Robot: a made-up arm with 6 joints.
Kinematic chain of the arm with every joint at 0, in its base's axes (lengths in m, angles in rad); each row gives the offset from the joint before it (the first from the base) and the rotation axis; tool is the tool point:
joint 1: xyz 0 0 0.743 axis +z
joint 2: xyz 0.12 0 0 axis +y
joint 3: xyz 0 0 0.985 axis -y
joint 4: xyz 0 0 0.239 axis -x
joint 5: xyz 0.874 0 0 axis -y
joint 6: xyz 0.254 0 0 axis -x
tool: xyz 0 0 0
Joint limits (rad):
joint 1: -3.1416..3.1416
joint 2: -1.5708..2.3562
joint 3: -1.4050..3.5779
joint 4: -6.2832..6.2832
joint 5: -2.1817..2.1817
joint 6: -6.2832..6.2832
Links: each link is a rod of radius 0.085 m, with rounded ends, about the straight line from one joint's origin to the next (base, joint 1, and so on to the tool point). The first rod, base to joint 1, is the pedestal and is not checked.
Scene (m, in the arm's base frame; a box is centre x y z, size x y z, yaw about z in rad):
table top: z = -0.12
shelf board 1: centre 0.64 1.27 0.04 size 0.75 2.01 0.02 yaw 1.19
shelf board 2: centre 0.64 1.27 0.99 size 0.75 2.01 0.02 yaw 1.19
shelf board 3: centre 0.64 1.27 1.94 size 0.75 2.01 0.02 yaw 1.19
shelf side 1: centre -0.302 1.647 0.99 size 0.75 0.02 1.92 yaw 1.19
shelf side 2: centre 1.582 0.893 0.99 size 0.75 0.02 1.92 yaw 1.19
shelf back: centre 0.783 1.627 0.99 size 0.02 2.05 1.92 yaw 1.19
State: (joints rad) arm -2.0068 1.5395 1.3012 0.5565 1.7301 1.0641
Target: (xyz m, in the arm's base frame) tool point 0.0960 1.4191 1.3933
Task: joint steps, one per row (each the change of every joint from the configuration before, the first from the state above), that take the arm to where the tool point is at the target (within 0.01 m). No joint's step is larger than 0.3 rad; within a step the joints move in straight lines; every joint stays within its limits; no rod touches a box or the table.
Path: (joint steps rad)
1: 0.1060 -0.2844 0.2493 -0.0425 0.0269 0.0000
2: 0.1060 -0.2843 0.2492 -0.0425 0.0268 0.0000
3: 0.1060 -0.2844 0.2493 -0.0426 0.0269 0.0000
4: 0.1059 -0.2843 0.2492 -0.0425 0.0268 0.0000
5: 0.1060 -0.2844 0.2493 -0.0425 0.0269 0.0000
6: 0.1060 -0.2844 0.2492 -0.0425 0.0268 0.0000
7: -0.0671 -0.1482 -0.2033 0.0258 -0.0941 0.0000
8: -0.0672 -0.1483 -0.2033 0.0257 -0.0942 0.0000
9: -0.0671 -0.1483 -0.2033 0.0258 -0.0942 0.0000

